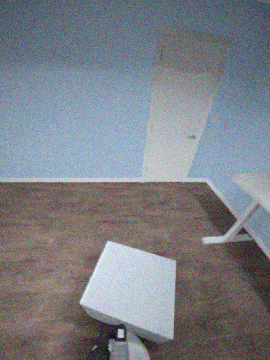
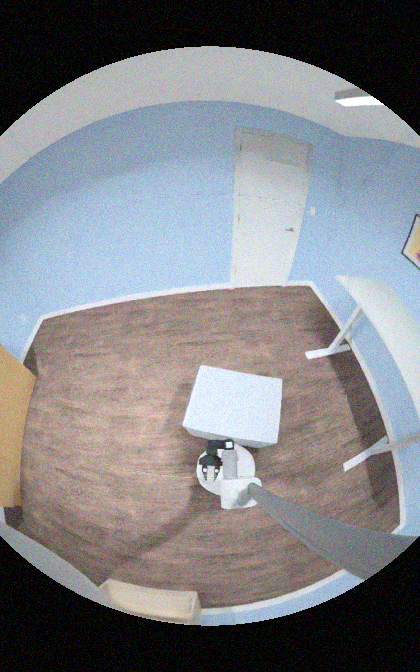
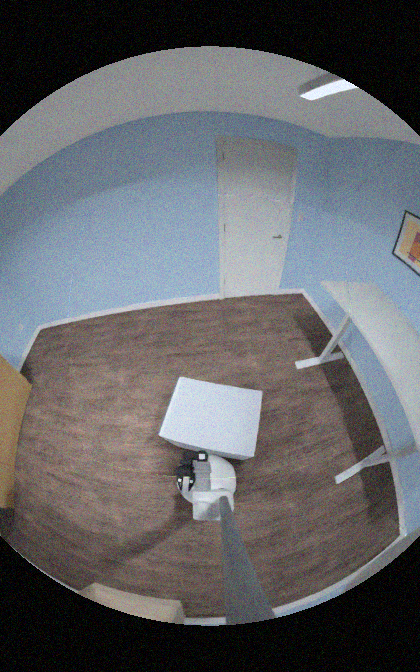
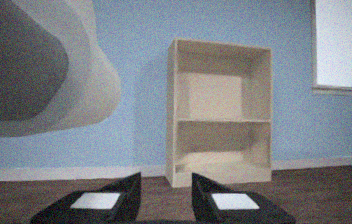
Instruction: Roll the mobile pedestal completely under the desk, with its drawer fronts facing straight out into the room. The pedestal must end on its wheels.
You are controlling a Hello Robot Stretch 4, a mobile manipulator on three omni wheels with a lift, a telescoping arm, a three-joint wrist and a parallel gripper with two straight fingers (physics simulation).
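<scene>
The white pedestal (image 1: 132, 290) (image 2: 234, 402) (image 3: 212, 415) stands upright on the floor right in front of the robot's base, turned at an angle to it. Its near side is close to or touching the base; whether they touch is hidden. Its drawer fronts and wheels do not show. The white desk (image 1: 257, 186) (image 2: 387, 315) (image 3: 377, 325) stands to the right along the wall, apart from the pedestal. My gripper (image 2: 211, 480) (image 3: 185, 481) (image 4: 166, 187) is open and empty, folded back over the base, pointing away from the pedestal.
The desk's far foot (image 1: 220, 240) (image 2: 325, 353) (image 3: 317, 361) and near foot (image 2: 362, 459) (image 3: 355, 470) reach out over the floor. A wooden cabinet (image 2: 12, 425) (image 3: 11, 430) stands at the left wall. A pale shelf unit (image 2: 150, 595) (image 3: 135, 602) (image 4: 171, 110) stands behind the robot.
</scene>
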